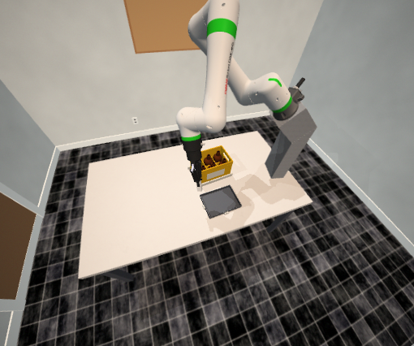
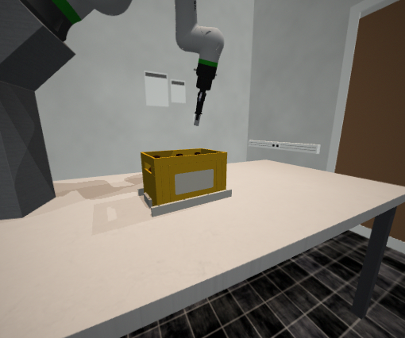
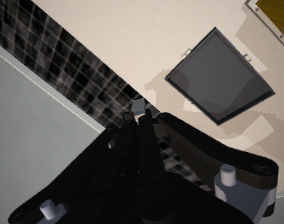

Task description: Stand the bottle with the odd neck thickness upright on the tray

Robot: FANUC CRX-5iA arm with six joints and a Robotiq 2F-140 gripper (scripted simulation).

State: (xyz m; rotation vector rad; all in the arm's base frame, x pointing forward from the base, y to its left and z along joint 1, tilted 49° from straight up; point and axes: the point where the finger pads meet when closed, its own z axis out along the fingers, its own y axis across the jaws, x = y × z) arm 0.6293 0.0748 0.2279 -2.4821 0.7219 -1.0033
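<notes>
My gripper is now 27 cm past the brown bottle, 23 cm above it and 17 cm to the left of it. Round my hand: crate (29 cm behind, 23 cm below, 22 cm to the right); dark grey tray (30 cm below, 17 cm behind, 4 cm to the left).
</notes>
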